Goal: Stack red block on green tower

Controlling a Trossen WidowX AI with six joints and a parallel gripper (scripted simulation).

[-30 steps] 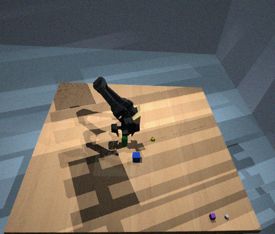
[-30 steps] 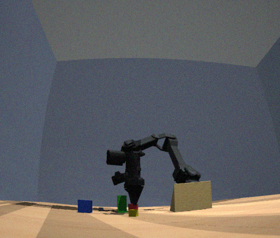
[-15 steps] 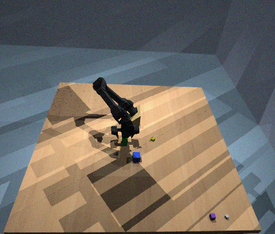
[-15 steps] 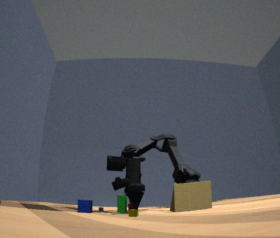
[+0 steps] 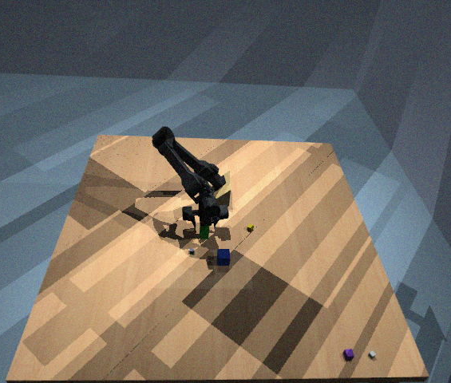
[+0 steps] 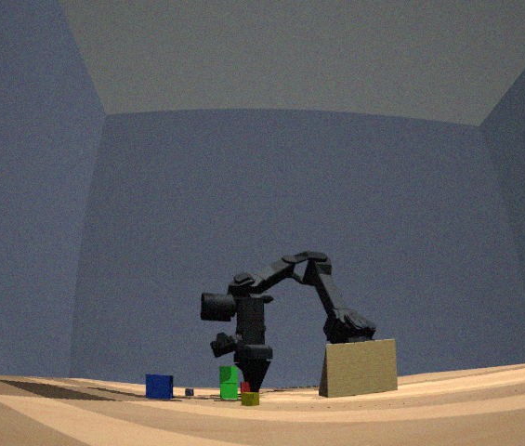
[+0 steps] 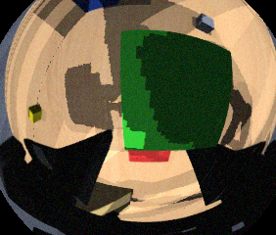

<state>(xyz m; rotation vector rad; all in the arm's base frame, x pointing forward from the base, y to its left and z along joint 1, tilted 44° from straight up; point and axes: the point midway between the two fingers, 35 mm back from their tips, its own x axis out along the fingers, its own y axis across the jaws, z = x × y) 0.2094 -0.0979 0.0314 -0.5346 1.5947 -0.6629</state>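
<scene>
The red block is 1 cm above my gripper tip. Round my gripper tip: small dark cube 13 cm ahead, 7 cm to the right; blue cube 18 cm ahead, 5 cm to the left, 2 cm above; small yellow cube 3 cm ahead, 19 cm to the left.
</scene>
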